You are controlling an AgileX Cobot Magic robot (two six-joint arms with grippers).
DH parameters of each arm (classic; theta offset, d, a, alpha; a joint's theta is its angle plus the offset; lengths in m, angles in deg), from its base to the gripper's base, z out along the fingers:
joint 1: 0 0.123 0 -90
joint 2: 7.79 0 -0.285 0
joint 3: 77.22 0 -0.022 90
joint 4: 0 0.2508 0 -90
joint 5: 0 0 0.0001 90
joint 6: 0 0.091 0 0
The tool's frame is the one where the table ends.
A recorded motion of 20 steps. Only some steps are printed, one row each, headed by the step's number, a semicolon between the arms.
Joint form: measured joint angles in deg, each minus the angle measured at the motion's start. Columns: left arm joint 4, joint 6, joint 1, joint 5, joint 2, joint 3; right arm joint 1, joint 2, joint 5, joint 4, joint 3, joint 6.
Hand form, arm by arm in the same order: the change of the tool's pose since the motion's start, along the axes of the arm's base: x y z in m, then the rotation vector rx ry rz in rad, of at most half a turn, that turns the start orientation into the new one. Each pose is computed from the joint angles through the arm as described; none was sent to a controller.
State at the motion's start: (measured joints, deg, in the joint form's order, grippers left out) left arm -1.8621 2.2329 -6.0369 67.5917 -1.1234 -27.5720; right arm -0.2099 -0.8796 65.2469 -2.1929 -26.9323 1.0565
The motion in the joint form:
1: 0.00 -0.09 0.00 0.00 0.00 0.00; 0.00 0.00 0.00 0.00 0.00 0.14
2: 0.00 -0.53 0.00 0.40 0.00 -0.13; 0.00 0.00 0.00 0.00 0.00 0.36
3: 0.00 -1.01 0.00 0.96 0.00 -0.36; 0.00 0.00 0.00 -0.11 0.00 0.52
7: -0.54 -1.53 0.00 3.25 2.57 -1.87; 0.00 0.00 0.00 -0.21 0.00 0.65
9: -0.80 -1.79 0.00 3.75 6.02 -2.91; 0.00 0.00 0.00 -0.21 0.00 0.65
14: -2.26 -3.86 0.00 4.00 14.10 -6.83; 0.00 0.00 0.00 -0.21 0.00 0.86
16: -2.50 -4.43 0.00 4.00 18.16 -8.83; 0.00 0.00 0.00 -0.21 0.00 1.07
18: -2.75 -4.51 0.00 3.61 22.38 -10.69; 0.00 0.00 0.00 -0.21 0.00 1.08
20: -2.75 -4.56 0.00 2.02 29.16 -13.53; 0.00 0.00 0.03 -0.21 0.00 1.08
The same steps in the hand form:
1: 0.0000 0.0000 0.0000 -0.0013 0.0002 0.0009; 0.0000 0.0000 0.0000 0.0021 -0.0001 -0.0013
2: -0.0006 0.0001 0.0001 -0.0070 0.0058 0.0050; 0.0000 0.0000 0.0000 0.0053 -0.0002 -0.0034
3: -0.0015 0.0001 0.0004 -0.0130 0.0124 0.0095; 0.0000 -0.0002 0.0000 0.0060 -0.0003 -0.0059
7: -0.0001 -0.0009 0.0052 -0.0208 0.0724 0.0087; 0.0000 -0.0003 0.0000 0.0065 -0.0004 -0.0081
9: 0.0065 -0.0020 0.0100 -0.0224 0.1239 0.0093; 0.0000 -0.0003 0.0000 0.0065 -0.0004 -0.0081
14: 0.0230 -0.0059 0.0282 -0.0629 0.2076 0.0200; 0.0000 -0.0003 0.0000 0.0096 -0.0006 -0.0100
16: 0.0329 -0.0073 0.0368 -0.0698 0.2450 0.0258; 0.0000 -0.0003 0.0000 0.0127 -0.0007 -0.0120
18: 0.0449 -0.0090 0.0443 -0.0709 0.2799 0.0267; 0.0000 -0.0003 0.0000 0.0128 -0.0007 -0.0121
20: 0.0673 -0.0113 0.0547 -0.0678 0.3208 0.0313; 0.0000 -0.0003 0.0000 0.0128 -0.0002 -0.0121

